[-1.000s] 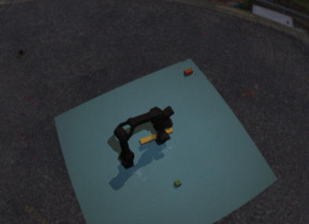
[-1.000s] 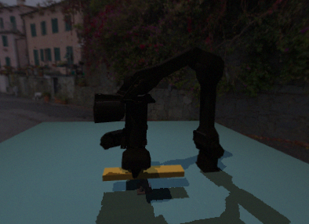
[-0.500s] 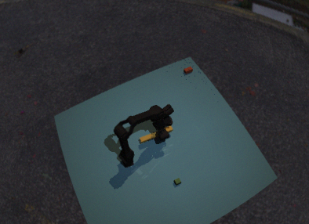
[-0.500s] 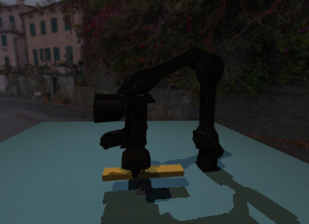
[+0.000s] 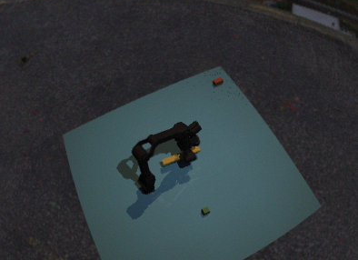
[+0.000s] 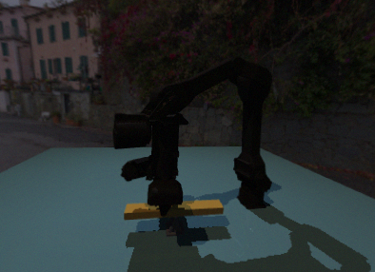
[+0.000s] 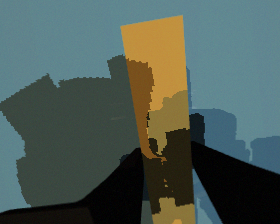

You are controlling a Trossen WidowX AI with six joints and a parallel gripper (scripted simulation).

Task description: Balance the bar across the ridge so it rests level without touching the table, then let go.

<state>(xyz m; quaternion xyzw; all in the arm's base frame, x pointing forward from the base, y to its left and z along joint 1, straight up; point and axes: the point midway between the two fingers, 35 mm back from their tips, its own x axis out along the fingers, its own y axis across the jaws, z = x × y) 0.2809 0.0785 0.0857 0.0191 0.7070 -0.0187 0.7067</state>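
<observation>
The yellow bar is 30 mm behind my gripper tip. Also, from my gripper tip: orange-red block (460 mm ahead, 420 mm to the left, 30 mm below); then small green cube (50 mm behind, 360 mm to the right, 30 mm below).
</observation>
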